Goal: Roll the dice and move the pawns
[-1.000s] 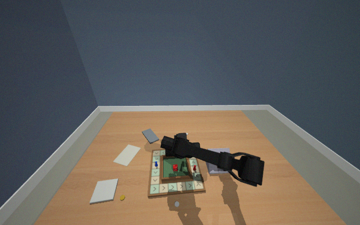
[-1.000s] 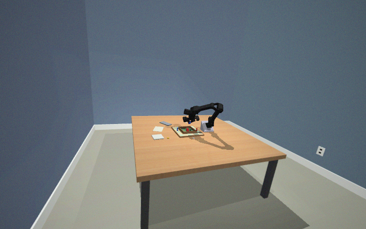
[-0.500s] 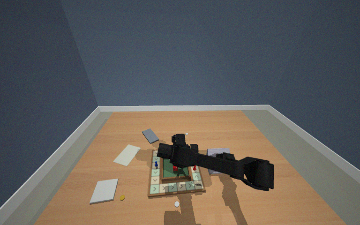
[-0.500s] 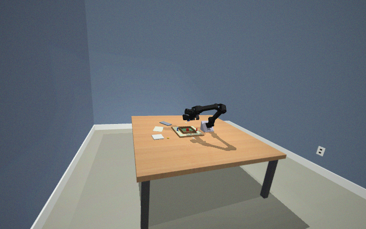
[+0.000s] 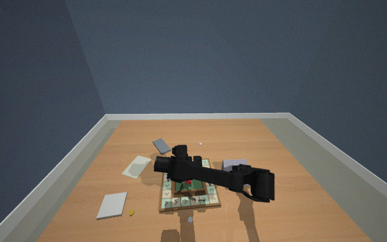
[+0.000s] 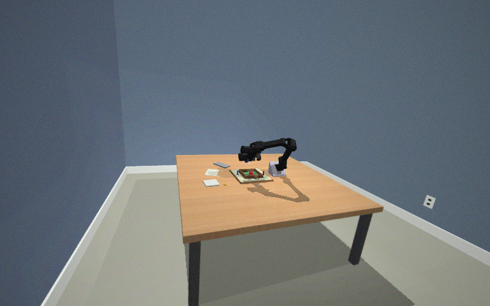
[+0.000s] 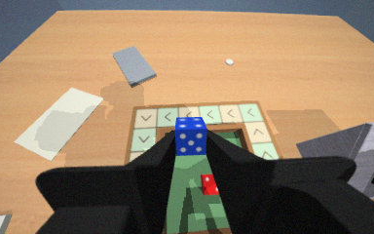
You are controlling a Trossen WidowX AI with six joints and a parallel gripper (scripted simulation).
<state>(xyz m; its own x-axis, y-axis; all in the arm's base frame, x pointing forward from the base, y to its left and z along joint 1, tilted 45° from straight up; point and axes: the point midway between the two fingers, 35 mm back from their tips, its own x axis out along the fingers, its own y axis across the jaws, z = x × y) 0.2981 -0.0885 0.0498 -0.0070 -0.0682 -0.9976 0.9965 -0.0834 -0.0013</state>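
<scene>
Now: gripper tip 14 cm past the red pawn, 6 cm to the right of it and 9 cm above it. Also, from my gripper tip: green tray 3 cm behind, 4 cm to the left, 12 cm below; then yellow token 23 cm ahead, 16 cm to the left, 12 cm below; then blue pawn 8 cm ahead, 1 cm to the left, 9 cm below.
</scene>
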